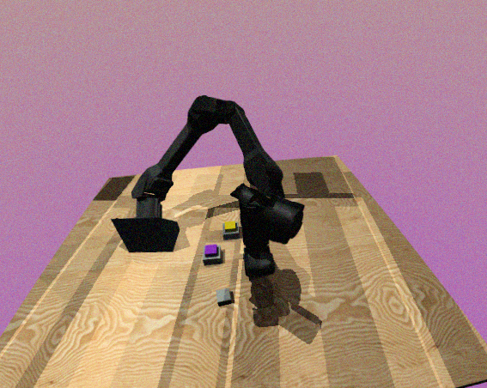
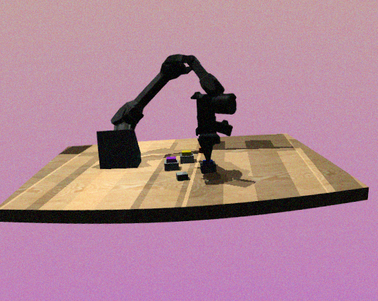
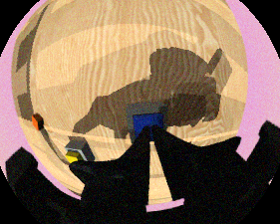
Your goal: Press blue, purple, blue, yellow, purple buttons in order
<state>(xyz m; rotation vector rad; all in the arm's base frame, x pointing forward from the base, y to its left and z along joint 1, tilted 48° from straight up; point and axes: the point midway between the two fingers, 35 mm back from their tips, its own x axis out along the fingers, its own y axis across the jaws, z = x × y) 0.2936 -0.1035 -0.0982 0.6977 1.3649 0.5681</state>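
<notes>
Now: the blue button 1 cm below my gripper tip. Also, from my gripper tip: yellow button (6 cm behind, 14 cm to the left); then small grey block (9 cm behind, 7 cm to the right, 2 cm below); then purple button (12 cm behind, 6 cm to the left).
</notes>
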